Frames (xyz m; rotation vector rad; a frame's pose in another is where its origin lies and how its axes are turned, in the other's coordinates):
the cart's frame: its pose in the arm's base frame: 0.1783 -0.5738 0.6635 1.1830 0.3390 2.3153
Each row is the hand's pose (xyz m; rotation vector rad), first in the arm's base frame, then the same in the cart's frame.
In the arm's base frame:
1: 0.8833 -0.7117 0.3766 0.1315 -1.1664 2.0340
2: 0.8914 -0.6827 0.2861 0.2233 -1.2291 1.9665
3: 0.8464 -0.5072 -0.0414 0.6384 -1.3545 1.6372
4: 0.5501 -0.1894 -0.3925 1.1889 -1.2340 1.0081
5: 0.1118 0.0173 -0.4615 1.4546 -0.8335 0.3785
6: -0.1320 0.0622 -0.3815 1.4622 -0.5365 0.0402
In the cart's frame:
1: -0.6145 -0.2423 0.4026 -1.4136 0.3027 0.1790
2: -0.6641 -0.3088 0.3555 -1.4474 0.1955 0.1854
3: -0.7688 -0.5841 0.1245 -1.4952 -0.2823 0.1332
4: -0.6890 -0.9059 -0.3250 -1.3735 -1.0067 -0.1511
5: -0.4090 -0.9647 -0.7222 -1.0783 -1.5433 -0.6505
6: -0.2111 -0.8869 -0.8727 -0.8624 -1.7409 -1.0229

